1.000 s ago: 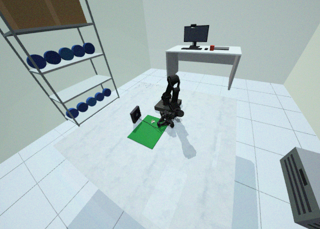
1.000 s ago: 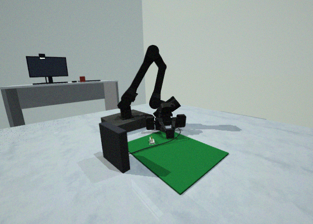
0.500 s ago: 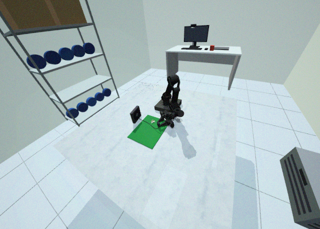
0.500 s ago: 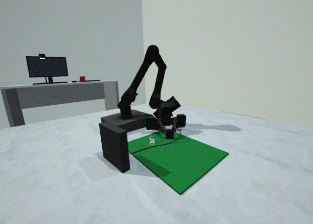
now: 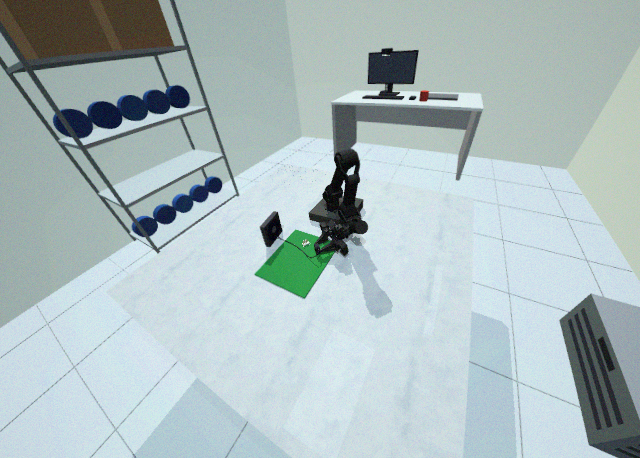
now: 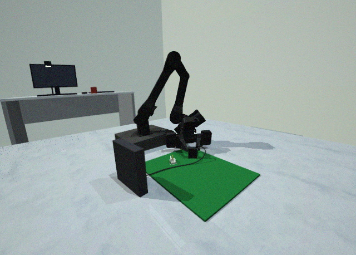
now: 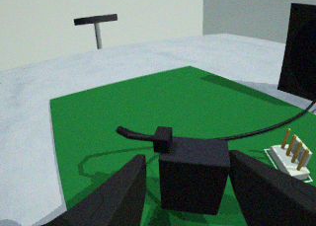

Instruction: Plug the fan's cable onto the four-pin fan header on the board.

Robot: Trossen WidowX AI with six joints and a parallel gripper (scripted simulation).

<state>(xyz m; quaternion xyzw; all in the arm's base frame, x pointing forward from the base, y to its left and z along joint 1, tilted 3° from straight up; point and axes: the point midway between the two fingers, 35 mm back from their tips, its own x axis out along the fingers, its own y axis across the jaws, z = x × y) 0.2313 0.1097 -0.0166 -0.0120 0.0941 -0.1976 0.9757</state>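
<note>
My gripper tip is now 1 cm above the black plug. From my gripper tip the other things lie so: green board 7 cm ahead, 5 cm to the right, 5 cm below; then white four-pin header 8 cm to the right, 3 cm below, 1 cm behind; then black fan 23 cm to the right, 4 cm ahead, 3 cm above.
</note>
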